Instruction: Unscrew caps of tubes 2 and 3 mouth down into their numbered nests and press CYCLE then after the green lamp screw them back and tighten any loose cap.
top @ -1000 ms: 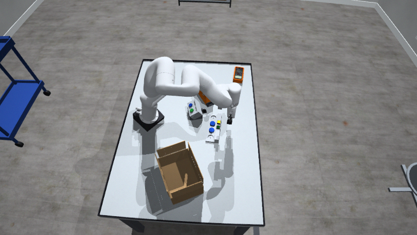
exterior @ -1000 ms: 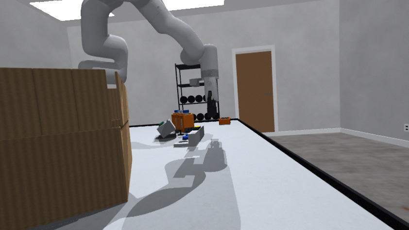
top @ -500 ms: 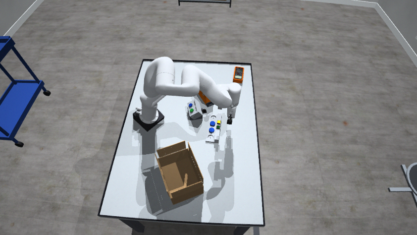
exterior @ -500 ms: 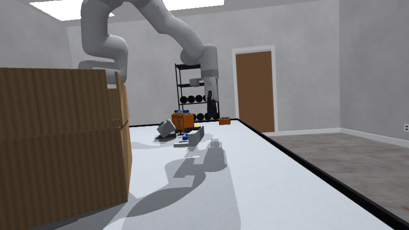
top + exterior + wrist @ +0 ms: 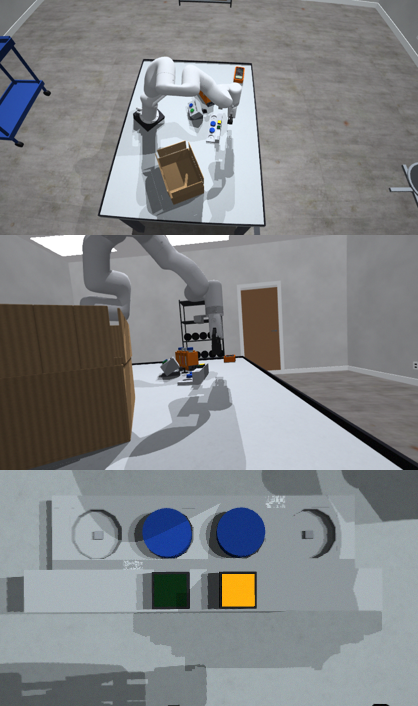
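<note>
The blue cap is 11 cm behind my hand, 9 cm below it and 1 cm to the right of it. Also, from my hand: green key: 26 cm behind, 5 cm to the left, 4 cm below; blue key: 27 cm behind, 9 cm to the left, 4 cm below; grey key housing: 25 cm behind, 7 cm to the left, 5 cm below.
</note>
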